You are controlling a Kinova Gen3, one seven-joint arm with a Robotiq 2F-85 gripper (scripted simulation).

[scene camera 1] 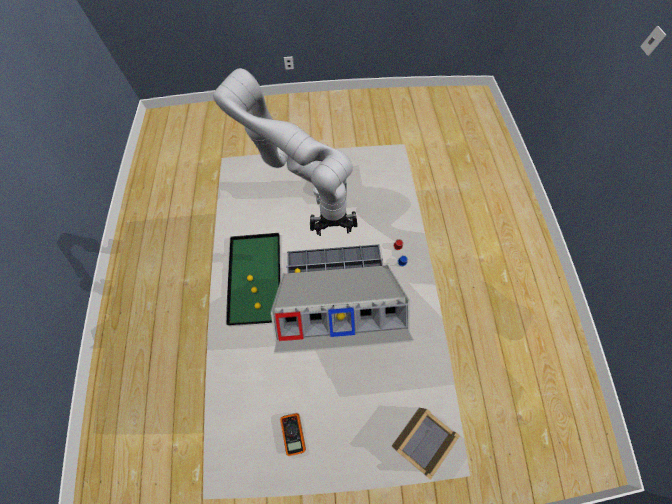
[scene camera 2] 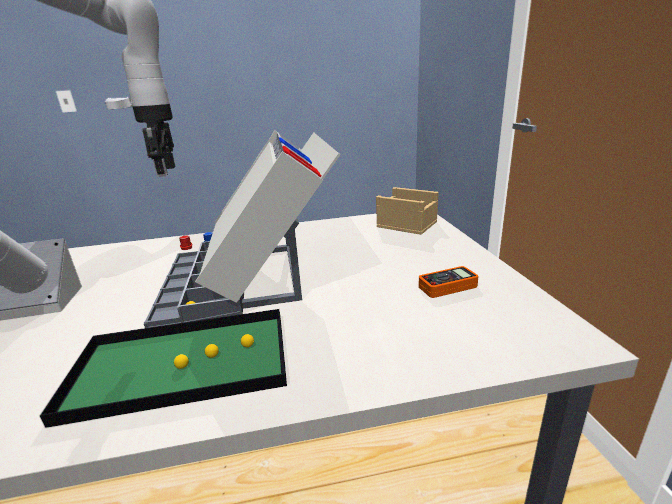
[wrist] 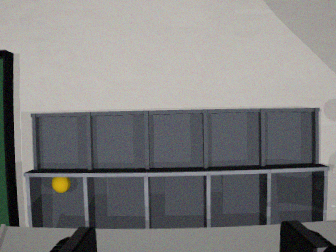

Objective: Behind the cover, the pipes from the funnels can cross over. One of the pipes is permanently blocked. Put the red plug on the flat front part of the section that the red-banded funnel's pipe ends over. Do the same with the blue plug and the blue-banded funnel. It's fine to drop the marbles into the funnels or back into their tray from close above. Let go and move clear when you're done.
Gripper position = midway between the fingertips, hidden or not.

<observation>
In view: my gripper (scene camera 2: 166,172), a green tray (scene camera 2: 119,368), an orange multimeter (scene camera 2: 449,281), a wooden box (scene camera 1: 429,446) and a grey cover (scene camera 1: 367,284).
The green tray shows as well in scene camera 1 (scene camera 1: 258,255). The wooden box shows as well in scene camera 2 (scene camera 2: 414,211). The grey cover also shows in scene camera 2 (scene camera 2: 266,160). The wrist view misses the orange multimeter: it is out of frame. The wrist view misses the wooden box: it is out of frame.
</observation>
